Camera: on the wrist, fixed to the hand. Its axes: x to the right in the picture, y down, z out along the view.
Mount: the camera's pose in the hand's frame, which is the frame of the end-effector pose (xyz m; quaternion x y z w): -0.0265 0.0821 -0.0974 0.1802 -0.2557 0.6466 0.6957
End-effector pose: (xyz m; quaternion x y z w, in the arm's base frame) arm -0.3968 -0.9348 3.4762 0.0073 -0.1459 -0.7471 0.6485
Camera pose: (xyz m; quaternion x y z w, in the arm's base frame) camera -0.2937 -0.9389 3.3969 -0.1634 -0.4067 -0.0760 0.8956
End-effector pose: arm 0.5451 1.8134 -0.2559 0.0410 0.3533 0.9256 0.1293
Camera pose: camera 0.5371 1.6848 -0.2737 -0.5170 -0.3530 -0.6534 0.4256
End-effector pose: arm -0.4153 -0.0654 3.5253 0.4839 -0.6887 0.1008 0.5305
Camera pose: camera -0.4180 0.0549 3.5747 0.0127 -0.9095 0.4135 0.0406
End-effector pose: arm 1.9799 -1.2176 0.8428 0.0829 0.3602 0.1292 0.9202
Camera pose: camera 1.8799 -1.1415 0.8092 0.4894 -0.0150 0.5988 0.6338
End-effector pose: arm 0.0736 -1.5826 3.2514 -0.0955 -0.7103 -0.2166 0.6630
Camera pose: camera 0.1987 -1.5480 3.2429 -0.4616 -0.6409 0.4304 0.4369
